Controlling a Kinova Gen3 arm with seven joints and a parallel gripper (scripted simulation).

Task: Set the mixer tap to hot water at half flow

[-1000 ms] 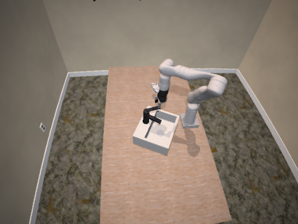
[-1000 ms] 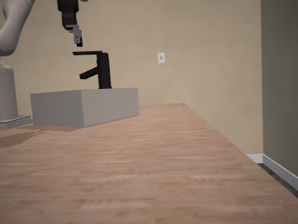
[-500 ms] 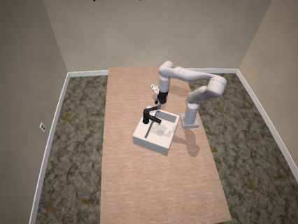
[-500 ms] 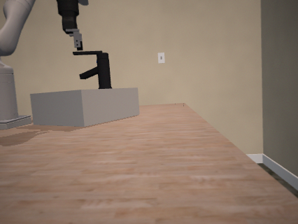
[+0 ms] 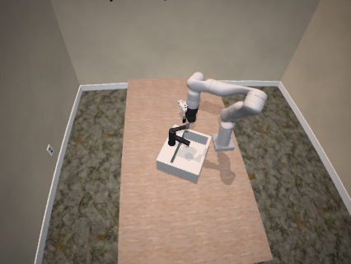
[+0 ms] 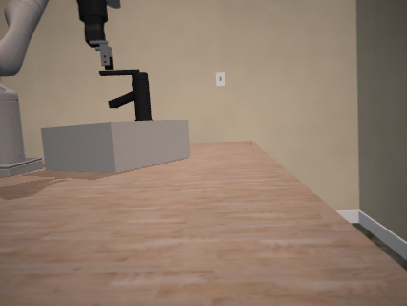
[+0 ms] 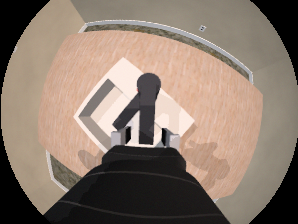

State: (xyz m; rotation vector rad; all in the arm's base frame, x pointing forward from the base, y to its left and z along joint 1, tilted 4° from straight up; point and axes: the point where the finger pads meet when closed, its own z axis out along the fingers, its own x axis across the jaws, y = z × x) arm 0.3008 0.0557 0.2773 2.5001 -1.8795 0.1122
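My hand is 3 cm short of the lever, 3 cm above it and 1 cm to the right of it. The rest, counted from my hand: white sink block (26 cm below, 7 cm to the left, 2 cm behind); black mixer tap (8 cm below, 6 cm ahead, 2 cm to the left).
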